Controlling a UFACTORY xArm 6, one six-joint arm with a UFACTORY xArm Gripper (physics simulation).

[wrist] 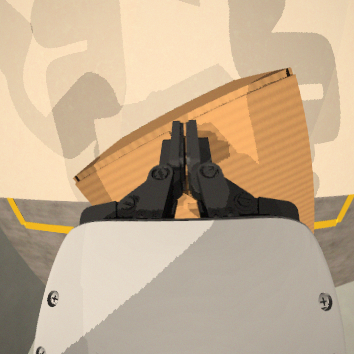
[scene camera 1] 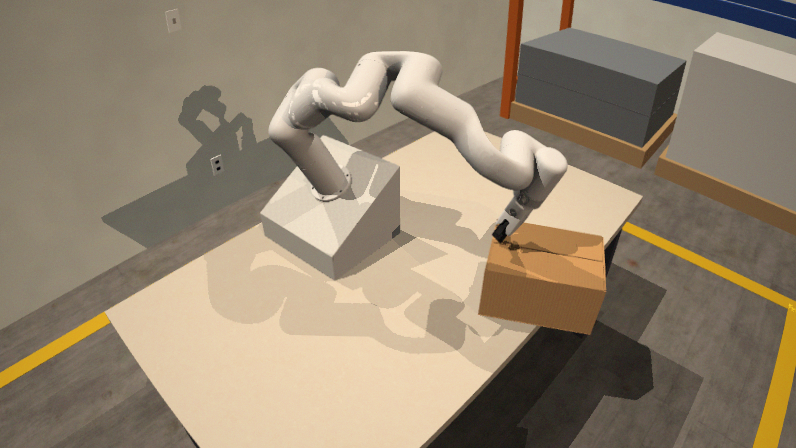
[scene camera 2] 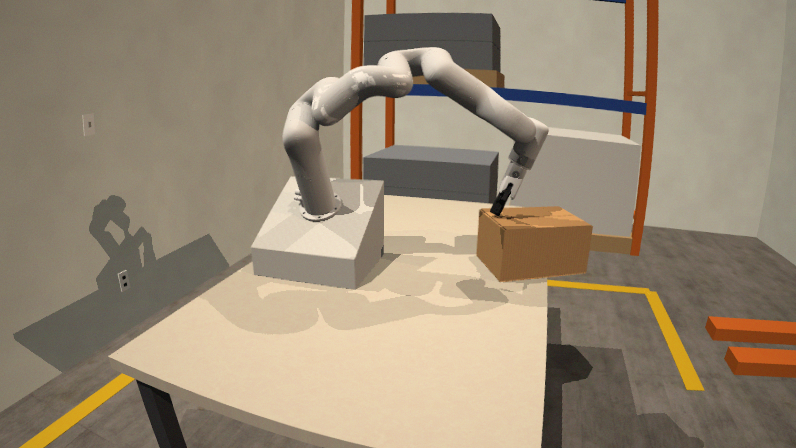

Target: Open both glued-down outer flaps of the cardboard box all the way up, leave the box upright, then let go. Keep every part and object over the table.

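Places are measured from the arm's base along level axes (x down, y ahead, z right), in centimetres.
Pixels of known places: gripper, between the fingertips: (wrist: 185,136) (scene camera 1: 497,237) (scene camera 2: 494,213); arm's base, origin of its link: (scene camera 1: 331,183) (scene camera 2: 320,207).
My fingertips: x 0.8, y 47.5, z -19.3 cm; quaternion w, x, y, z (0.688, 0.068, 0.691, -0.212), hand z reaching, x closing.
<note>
For each thing: its middle in the pictures, then the offset to it from my fingertips. "pt": a spot on its surface instead. Level surfaces: height alone.
- cardboard box, middle of its body: (wrist: 216,203) (scene camera 1: 543,274) (scene camera 2: 533,240) dy +11.8, dx +8.9, dz -7.0 cm
- far flap, a spot on its surface: (scene camera 1: 573,238) pt dy +12.7, dx +1.1, dz -16.9 cm
- table, height of its surface: dx +16.7 cm
The cardboard box (scene camera 1: 540,300) (scene camera 2: 545,250) (wrist: 280,150) stands upright at the table edge, part of it reaching past the edge in the scene views. Its outer flaps lie down over the top: the near flap (scene camera 1: 573,271) and the far flap (scene camera 1: 573,238) meet at a dark seam in scene camera 1. My gripper (scene camera 1: 499,239) (scene camera 2: 495,213) (wrist: 185,136) is shut and empty. It tilts down with its tips at the box top, close to the end that faces the robot base. The fingers hide part of the seam; whether the tips touch the cardboard is unclear.
The robot's angular base block (scene camera 1: 364,239) (scene camera 2: 303,261) stands on the table (scene camera 1: 311,400) (scene camera 2: 389,361) (wrist: 175,30), left of the box. Behind are a rack (scene camera 1: 511,61) (scene camera 2: 648,139), dark grey crates (scene camera 1: 590,89) (scene camera 2: 428,172) and a light grey block (scene camera 1: 735,122) (scene camera 2: 590,183).
</note>
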